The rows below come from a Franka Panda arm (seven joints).
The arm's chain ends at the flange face. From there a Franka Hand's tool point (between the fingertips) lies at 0.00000 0.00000 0.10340 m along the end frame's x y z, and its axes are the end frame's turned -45 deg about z.
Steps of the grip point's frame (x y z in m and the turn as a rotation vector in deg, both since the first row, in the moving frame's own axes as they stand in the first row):
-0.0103, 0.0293, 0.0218, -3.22, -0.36, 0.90
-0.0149, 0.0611, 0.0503, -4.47, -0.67, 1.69
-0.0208, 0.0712, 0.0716, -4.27, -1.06, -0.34
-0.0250, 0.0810, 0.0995, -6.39, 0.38, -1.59
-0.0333, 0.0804, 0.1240, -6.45, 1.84, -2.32
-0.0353, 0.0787, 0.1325, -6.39, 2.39, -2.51
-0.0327, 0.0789, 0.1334, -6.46, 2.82, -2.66
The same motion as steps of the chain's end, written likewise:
0.0098, 0.0234, 0.0220, -2.53, 2.02, 0.90
0.0279, 0.0471, 0.0506, -3.63, 2.69, 1.69
0.0315, 0.0583, 0.0719, -3.77, 2.27, -0.34
0.0309, 0.0674, 0.1001, -4.25, 4.79, -1.59
0.0226, 0.0747, 0.1247, -3.26, 5.86, -2.32
0.0194, 0.0758, 0.1332, -2.83, 6.21, -2.51
0.0208, 0.0746, 0.1342, -2.57, 6.56, -2.66

